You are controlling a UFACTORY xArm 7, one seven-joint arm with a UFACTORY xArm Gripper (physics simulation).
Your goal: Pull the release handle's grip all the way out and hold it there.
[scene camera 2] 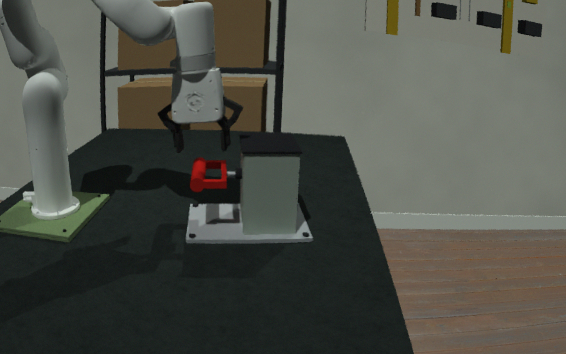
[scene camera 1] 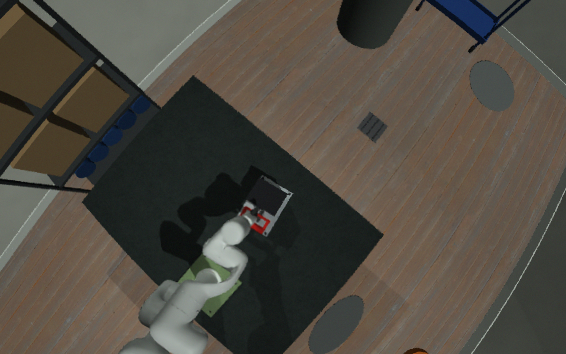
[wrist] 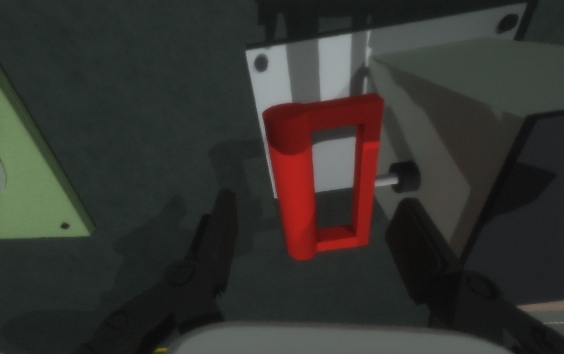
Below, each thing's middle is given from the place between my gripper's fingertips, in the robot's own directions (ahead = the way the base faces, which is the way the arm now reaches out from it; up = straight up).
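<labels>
Measured from the base plate point(scene camera 2: 208, 223), my hand is now 90 mm short of it, 20 mm to the left of it and 140 mm above it.
</labels>
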